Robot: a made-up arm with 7 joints. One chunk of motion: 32 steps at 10 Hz.
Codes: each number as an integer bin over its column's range. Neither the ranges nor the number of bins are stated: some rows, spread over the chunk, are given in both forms.
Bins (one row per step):
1: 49 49 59 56 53 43 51
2: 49 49 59 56 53 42 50
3: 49 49 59 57 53 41 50
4: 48 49 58 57 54 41 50
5: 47 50 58 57 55 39 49
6: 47 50 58 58 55 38 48
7: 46 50 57 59 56 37 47
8: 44 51 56 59 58 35 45
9: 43 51 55 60 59 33 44
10: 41 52 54 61 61 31 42
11: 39 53 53 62 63 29 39
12: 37 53 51 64 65 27 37
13: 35 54 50 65 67 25 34
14: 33 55 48 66 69 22 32
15: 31 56 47 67 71 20 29
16: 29 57 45 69 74 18 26
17: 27 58 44 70 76 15 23
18: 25 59 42 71 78 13 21
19: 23 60 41 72 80 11 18
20: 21 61 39 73 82 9 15
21: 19 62 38 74 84 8 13
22: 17 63 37 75 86 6 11
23: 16 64 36 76 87 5 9
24: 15 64 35 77 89 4 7
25: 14 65 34 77 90 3 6
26: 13 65 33 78 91 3 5
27: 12 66 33 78 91 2 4
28: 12 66 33 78 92 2 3
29: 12 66 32 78 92 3 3
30: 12 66 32 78 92 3 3
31: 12 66 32 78 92 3 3
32: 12 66 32 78 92 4 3
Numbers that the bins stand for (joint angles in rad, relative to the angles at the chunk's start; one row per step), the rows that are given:
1: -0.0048 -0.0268 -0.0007 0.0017 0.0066 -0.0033 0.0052
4: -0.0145 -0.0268 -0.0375 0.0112 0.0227 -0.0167 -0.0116
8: -0.0533 0.1003 -0.1110 0.0302 0.0874 -0.0567 -0.0955
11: -0.1018 0.2274 -0.2213 0.0587 0.1682 -0.0967 -0.1961
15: -0.1794 0.4180 -0.4419 0.1062 0.2975 -0.1567 -0.3637
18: -0.2376 0.6086 -0.6258 0.1441 0.4106 -0.2033 -0.4979
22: -0.3152 0.8627 -0.8096 0.1821 0.5399 -0.2500 -0.6656
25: -0.3442 0.9898 -0.9199 0.2011 0.6045 -0.2700 -0.7494
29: -0.3636 1.0533 -0.9934 0.2106 0.6369 -0.2700 -0.7997
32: -0.3636 1.0533 -0.9934 0.2106 0.6369 -0.2633 -0.7997
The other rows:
2: -0.0048 -0.0268 -0.0007 0.0017 0.0066 -0.0100 -0.0116
3: -0.0048 -0.0268 -0.0007 0.0112 0.0066 -0.0167 -0.0116
5: -0.0242 0.0368 -0.0375 0.0112 0.0389 -0.0300 -0.0284
6: -0.0242 0.0368 -0.0375 0.0207 0.0389 -0.0367 -0.0452
7: -0.0339 0.0368 -0.0742 0.0302 0.0551 -0.0433 -0.0619
9: -0.0630 0.1003 -0.1478 0.0397 0.1035 -0.0700 -0.1122
10: -0.0824 0.1638 -0.1845 0.0492 0.1359 -0.0833 -0.1458
12: -0.1212 0.2274 -0.2948 0.0777 0.2005 -0.1100 -0.2296
13: -0.1406 0.2909 -0.3316 0.0872 0.2328 -0.1233 -0.2799
14: -0.1600 0.3544 -0.4052 0.0967 0.2652 -0.1433 -0.3134
16: -0.1988 0.4815 -0.5155 0.1252 0.3460 -0.1700 -0.4140
17: -0.2182 0.5451 -0.5522 0.1346 0.3783 -0.1900 -0.4643
19: -0.2570 0.6721 -0.6625 0.1536 0.4429 -0.2167 -0.5482
20: -0.2764 0.7357 -0.7361 0.1631 0.4753 -0.2300 -0.5985
21: -0.2958 0.7992 -0.7728 0.1726 0.5076 -0.2367 -0.6320
23: -0.3248 0.9263 -0.8464 0.1916 0.5561 -0.2567 -0.6991
24: -0.3345 0.9263 -0.8831 0.2011 0.5884 -0.2633 -0.7326
26: -0.3539 0.9898 -0.9567 0.2106 0.6207 -0.2700 -0.7662
27: -0.3636 1.0533 -0.9567 0.2106 0.6207 -0.2767 -0.7829
28: -0.3636 1.0533 -0.9567 0.2106 0.6369 -0.2767 -0.7997
30: -0.3636 1.0533 -0.9934 0.2106 0.6369 -0.2700 -0.7997
31: -0.3636 1.0533 -0.9934 0.2106 0.6369 -0.2700 -0.7997

